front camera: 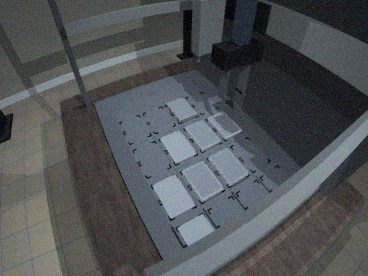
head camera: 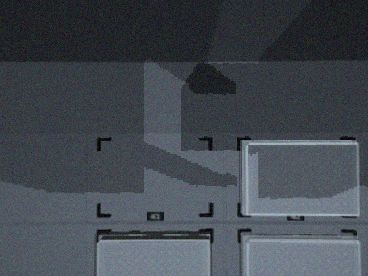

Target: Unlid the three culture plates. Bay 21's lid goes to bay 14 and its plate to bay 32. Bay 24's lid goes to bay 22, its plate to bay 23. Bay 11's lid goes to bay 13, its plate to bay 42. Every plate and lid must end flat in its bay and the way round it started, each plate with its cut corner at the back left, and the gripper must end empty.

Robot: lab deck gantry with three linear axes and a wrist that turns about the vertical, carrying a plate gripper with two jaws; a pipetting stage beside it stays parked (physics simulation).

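Places are measured from the robot's base along level axes (x right, y back, z down), in centimetres.
Where they show: gripper, between the fingertips: (front camera: 230, 94); robot's base, origin of its link: (front camera: 120, 123).
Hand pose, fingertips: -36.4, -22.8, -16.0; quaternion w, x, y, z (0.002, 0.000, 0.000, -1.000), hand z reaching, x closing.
Things, the pixels of their centre, and the offset from my fingertips, as dx, dy, dz. "pt": a spot on its surface instead.
- clear plate, middle of its body: (head camera: 298, 177) (front camera: 224, 124) +0.0, +0.0, +15.3
- third plate, middle of its body: (front camera: 202, 180) +21.4, -16.4, +15.3
- pale lid, middle of its body: (front camera: 177, 146) +21.4, +0.0, +15.6
- third lid, middle of its body: (front camera: 201, 239) +32.1, -32.8, +14.2
- bay 31, a spot on its surface: (head camera: 153, 260) (front camera: 184, 106) pt +8.9, +16.4, +14.6
- bay 33, a spot on its surface: (front camera: 228, 166) pt +11.2, -16.8, +14.6
My gripper (front camera: 232, 99) hangs open and empty at the far right of the deck in the front view, its two thin jaws dim against the shadow. A clear plate (front camera: 224, 125) (head camera: 302, 180) lies flat in bay 42. Another plate (front camera: 202, 135) (head camera: 302, 260) lies in bay 32, and a third plate (front camera: 202, 180) is in bay 23. A pale lid (front camera: 177, 146) lies in bay 22, another lid (front camera: 173, 196) in bay 13, and a third lid (front camera: 196, 229) in bay 14, partly cut off by the front rail. The cut corners are too small to tell.
Other labware stands in bay 31 (front camera: 182, 109) (head camera: 153, 260) and in bay 33 (front camera: 228, 166). Black corner marks show the bays. The pale gantry rail (front camera: 280, 197) crosses the front. Dark shadows lie over the deck's far right.
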